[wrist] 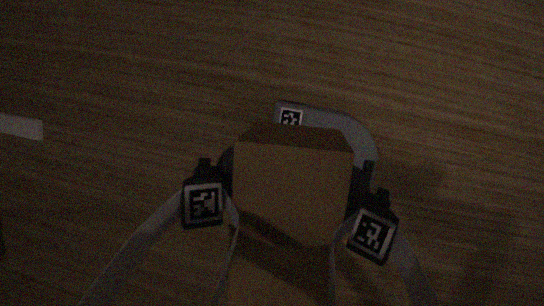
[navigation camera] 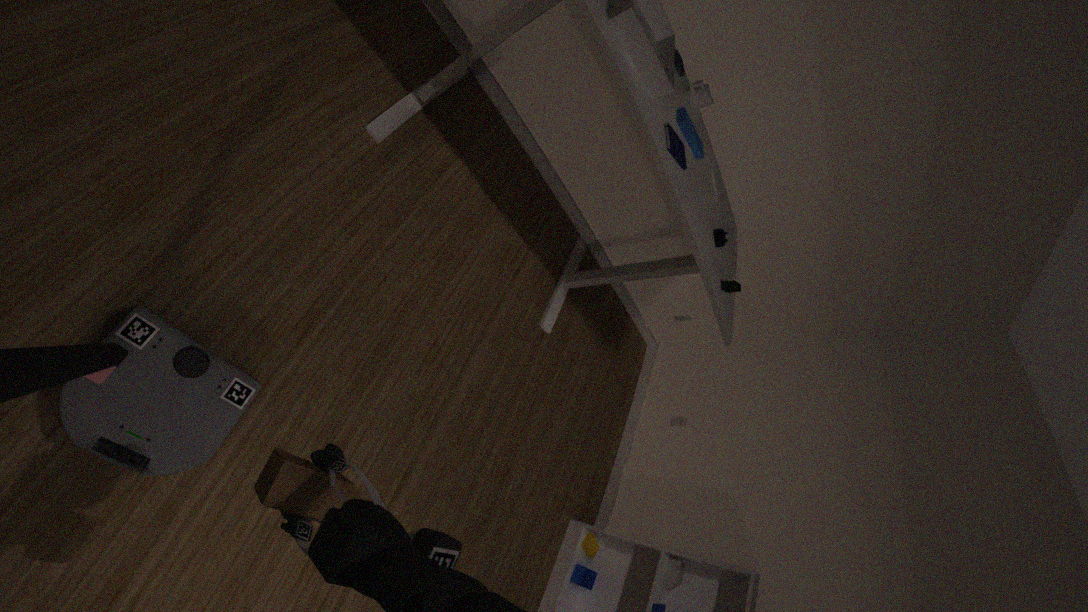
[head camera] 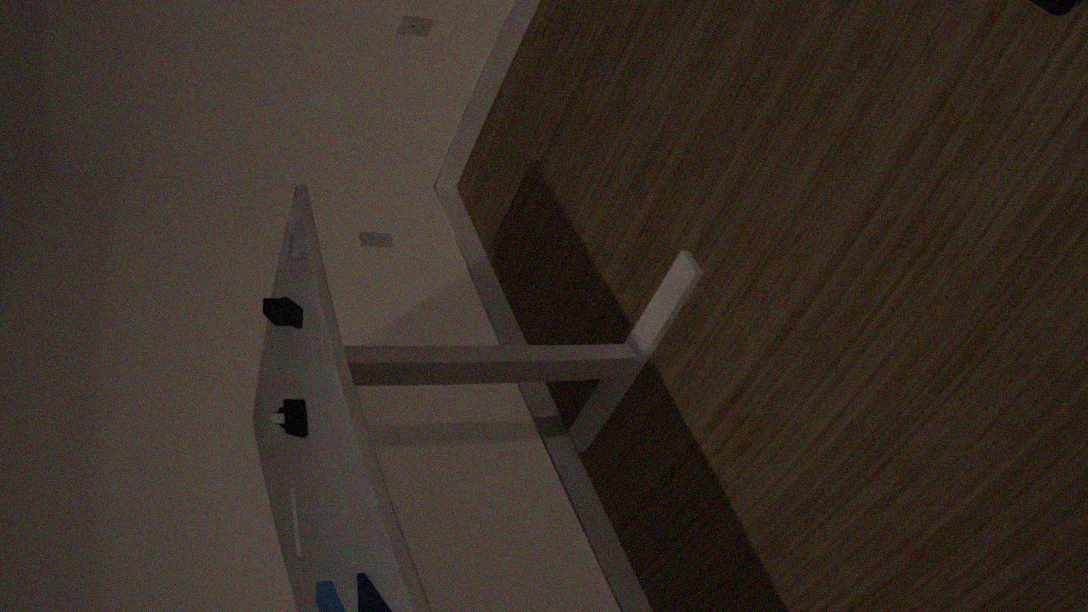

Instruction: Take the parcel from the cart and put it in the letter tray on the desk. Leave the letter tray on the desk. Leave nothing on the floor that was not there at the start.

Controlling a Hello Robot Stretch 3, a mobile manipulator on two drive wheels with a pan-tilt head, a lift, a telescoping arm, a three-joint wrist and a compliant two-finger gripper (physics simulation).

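Frame: origin at the robot's base, x ahead, y left, z up, level; centimetres.
Seen in the pictures: robot's base at its link origin: [navigation camera: 191, 360].
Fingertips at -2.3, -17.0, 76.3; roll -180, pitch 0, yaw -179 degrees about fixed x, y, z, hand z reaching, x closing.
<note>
Pixels of each thing's top centre, then the offset from my fingertips to it, as dx, dy, dz. "pt": a spot on its surface instead. Level surfaces: height alone.
- brown box-shaped parcel at its top centre: [wrist: 284, 243] [navigation camera: 313, 495] -0.1, +1.1, +6.0
- grey-white desk at its surface level: dz +18.7
- letter tray at its top centre: [navigation camera: 656, 22] +123.6, +4.7, +25.0
- white mug at a spot on its surface: [navigation camera: 701, 93] pt +154.5, -29.6, +24.6
- desk leg at a spot on its surface: [head camera: 456, 365] pt +131.0, -96.3, -24.0
The brown box-shaped parcel [navigation camera: 292, 484] [wrist: 292, 165] is between the two fingertips of my gripper [navigation camera: 312, 493] [wrist: 292, 179], which is shut on it. It is held above the wooden floor, beside my base. The grey-white desk [head camera: 327, 471] [navigation camera: 696, 205] stands along the wall, away from the gripper. The letter tray [navigation camera: 667, 54] shows partly at the top edge of the navigation view, on the desk; its inside is not clear, and it does not show in the head view. The cart cannot be made out for certain.
My base [navigation camera: 171, 403] is at the lower left. Blue items [head camera: 328, 596] [navigation camera: 689, 133], a white mug [navigation camera: 701, 93] and black items [head camera: 283, 312] [navigation camera: 720, 237] are on the desk. A desk leg [head camera: 456, 365] [navigation camera: 635, 270] has a foot reaching out. A white shelf-like unit [navigation camera: 640, 582] is at lower right.
</note>
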